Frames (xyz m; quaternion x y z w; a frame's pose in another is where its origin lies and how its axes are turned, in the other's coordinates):
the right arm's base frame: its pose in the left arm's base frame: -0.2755 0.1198 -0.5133 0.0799 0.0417 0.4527 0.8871
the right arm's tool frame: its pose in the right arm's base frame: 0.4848 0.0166 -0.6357 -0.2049 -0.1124 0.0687 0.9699
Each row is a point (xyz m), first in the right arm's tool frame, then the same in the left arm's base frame.
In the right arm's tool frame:
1: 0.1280 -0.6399 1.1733
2: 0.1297 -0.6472 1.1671
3: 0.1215 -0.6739 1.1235
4: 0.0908 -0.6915 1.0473
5: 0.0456 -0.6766 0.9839
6: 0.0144 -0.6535 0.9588
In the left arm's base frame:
1: 0.1204 0.2978 0.1561
2: 0.1292 0.2961 0.1524
3: 0.1616 0.2789 0.1159
4: 0.1867 0.2491 0.0415
5: 0.1741 0.2218 -0.0319
6: 0.1487 0.2081 -0.0680

